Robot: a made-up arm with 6 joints.
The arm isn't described. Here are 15 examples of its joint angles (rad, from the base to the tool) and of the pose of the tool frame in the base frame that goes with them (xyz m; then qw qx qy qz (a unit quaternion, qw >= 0)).
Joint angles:
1: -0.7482 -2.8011 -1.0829 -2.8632 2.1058 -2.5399
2: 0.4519 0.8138 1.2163 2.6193 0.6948 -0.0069
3: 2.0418 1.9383 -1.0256 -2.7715 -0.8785 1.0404
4: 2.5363 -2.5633 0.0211 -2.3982 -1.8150 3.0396
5: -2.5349 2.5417 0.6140 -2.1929 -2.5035 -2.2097
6: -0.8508 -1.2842 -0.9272 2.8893 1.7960 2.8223
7: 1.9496 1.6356 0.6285 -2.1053 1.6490 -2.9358
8: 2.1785 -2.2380 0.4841 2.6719 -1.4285 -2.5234
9: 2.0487 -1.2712 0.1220 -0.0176 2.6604 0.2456
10: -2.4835 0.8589 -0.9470 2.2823 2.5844 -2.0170
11: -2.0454 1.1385 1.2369 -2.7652 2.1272 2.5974
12: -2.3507 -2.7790 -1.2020 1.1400 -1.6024 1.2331
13: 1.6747 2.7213 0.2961 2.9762 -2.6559 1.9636
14: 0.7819 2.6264 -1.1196 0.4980 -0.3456 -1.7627
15: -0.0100 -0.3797 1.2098 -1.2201 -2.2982 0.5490
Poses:
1: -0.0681 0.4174 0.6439 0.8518 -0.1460 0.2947 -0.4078
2: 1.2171 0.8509 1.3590 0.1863 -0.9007 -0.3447 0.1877
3: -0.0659 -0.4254 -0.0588 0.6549 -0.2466 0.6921 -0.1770
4: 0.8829 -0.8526 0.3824 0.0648 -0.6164 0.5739 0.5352
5: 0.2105 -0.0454 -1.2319 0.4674 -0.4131 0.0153 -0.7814
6: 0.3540 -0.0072 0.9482 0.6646 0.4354 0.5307 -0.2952
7: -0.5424 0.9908 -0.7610 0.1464 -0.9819 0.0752 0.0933
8: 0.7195 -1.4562 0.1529 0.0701 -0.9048 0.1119 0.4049
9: 0.4841 -0.3477 1.5627 0.1283 -0.7924 0.4106 0.4325
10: -0.3081 -0.4610 -0.2758 0.4198 0.7077 -0.4023 0.4013
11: -0.5741 -1.6670 0.6245 0.0573 -0.6784 -0.3442 0.6465
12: 0.2855 0.4490 0.6486 0.1337 -0.1116 -0.5651 0.8065
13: -0.2175 -0.4824 -1.1129 0.5579 0.4204 0.2852 0.6563
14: -0.2360 -0.5686 0.1380 0.0892 0.5783 -0.5586 0.5879
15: -0.0473 -0.0923 2.0637 0.6863 -0.4087 0.1312 0.5872
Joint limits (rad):
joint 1: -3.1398..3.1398
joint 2: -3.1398..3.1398
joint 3: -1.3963..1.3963
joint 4: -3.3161..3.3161
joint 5: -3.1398..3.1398
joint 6: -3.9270..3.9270
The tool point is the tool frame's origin. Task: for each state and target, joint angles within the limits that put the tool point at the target. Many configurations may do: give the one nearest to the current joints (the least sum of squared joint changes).
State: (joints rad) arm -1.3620 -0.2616 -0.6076 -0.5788 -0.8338 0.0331
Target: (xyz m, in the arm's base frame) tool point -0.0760 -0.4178 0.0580
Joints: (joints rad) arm -1.2634 -0.0026 -1.0415 -0.7429 -0.8338 0.0331
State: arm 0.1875 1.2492 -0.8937 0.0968 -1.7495 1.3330
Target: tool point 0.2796 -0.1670 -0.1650
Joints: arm 0.4376 0.8112 -1.1249 0.0432 -1.7495 1.3330
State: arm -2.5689 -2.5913 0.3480 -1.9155 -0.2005 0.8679
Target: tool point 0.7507 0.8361 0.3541
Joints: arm -2.2443 -2.7013 -0.0594 -1.8148 -0.2005 0.8679
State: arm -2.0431 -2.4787 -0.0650 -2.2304 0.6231 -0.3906
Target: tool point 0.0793 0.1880 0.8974
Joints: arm -1.7350 -2.1244 -0.7280 -1.7477 0.6231 -0.3906
